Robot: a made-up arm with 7 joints. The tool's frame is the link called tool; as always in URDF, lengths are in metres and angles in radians.
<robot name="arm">
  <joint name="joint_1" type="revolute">
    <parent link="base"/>
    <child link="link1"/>
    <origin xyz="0 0 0.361"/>
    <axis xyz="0 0 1"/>
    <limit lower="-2.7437" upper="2.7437" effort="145" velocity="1"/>
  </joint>
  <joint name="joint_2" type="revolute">
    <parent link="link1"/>
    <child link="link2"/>
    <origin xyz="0 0 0" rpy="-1.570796 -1.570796 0"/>
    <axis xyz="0 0 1"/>
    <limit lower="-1.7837" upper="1.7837" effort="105" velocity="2.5"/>
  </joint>
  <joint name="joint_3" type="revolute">
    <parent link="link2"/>
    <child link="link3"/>
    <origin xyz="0.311 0 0" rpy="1.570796 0 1.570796"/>
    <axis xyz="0 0 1"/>
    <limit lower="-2.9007" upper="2.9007" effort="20" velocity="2.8"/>
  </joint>
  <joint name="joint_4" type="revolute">
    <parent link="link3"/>
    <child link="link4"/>
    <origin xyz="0.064 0 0" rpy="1.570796 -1.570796 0"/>
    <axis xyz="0 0 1"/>
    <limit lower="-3.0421" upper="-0.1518" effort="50" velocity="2.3"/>
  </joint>
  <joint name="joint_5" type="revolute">
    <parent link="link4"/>
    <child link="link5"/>
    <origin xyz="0.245 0.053 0" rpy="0 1.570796 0"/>
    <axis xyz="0 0 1"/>
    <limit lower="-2.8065" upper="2.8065" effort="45" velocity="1.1"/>
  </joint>
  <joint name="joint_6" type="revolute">
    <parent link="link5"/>
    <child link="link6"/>
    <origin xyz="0 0 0" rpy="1.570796 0 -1.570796"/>
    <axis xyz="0 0 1"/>
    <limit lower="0.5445" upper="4.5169" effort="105" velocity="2.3"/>
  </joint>
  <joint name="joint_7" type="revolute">
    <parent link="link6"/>
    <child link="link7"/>
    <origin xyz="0.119 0 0" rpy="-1.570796 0 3.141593"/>
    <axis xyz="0 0 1"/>
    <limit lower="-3.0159" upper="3.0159" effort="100" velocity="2.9"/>
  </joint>
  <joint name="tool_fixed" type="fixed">
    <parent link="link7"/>
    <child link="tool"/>
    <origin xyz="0 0 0" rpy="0 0 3.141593"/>
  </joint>
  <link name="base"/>
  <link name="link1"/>
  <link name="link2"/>
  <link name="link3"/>
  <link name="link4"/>
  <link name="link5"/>
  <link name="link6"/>
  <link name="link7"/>
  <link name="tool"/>
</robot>
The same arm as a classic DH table. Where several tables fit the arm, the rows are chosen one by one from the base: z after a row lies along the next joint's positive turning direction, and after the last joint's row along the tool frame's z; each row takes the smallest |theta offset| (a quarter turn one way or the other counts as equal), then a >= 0, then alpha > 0; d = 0 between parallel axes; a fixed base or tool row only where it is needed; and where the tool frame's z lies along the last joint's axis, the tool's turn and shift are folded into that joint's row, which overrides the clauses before.
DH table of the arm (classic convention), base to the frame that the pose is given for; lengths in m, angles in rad. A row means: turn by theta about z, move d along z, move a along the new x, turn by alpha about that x. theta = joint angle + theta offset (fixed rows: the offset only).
joint_1: theta offset 0  d 0.361  a 0  alpha -1.5708
joint_2: theta offset 0  d 0  a 0  alpha 1.5708
joint_3: theta offset 0  d 0.311  a 0.064  alpha 1.5708
joint_4: theta offset 0  d 0  a -0.053  alpha -1.5708
joint_5: theta offset 0  d 0.245  a 0  alpha 1.5708
joint_6: theta offset 0  d 0  a 0.119  alpha 1.5708
joint_7: theta offset 0  d 0  a 0  alpha 0
Joint limits (rad, base to tool): -2.7437..2.7437 -1.7837..1.7837 -2.9007..2.9007 -3.0421..-0.1518 -2.8065..2.8065 0.5445..4.5169 -3.0159..3.0159

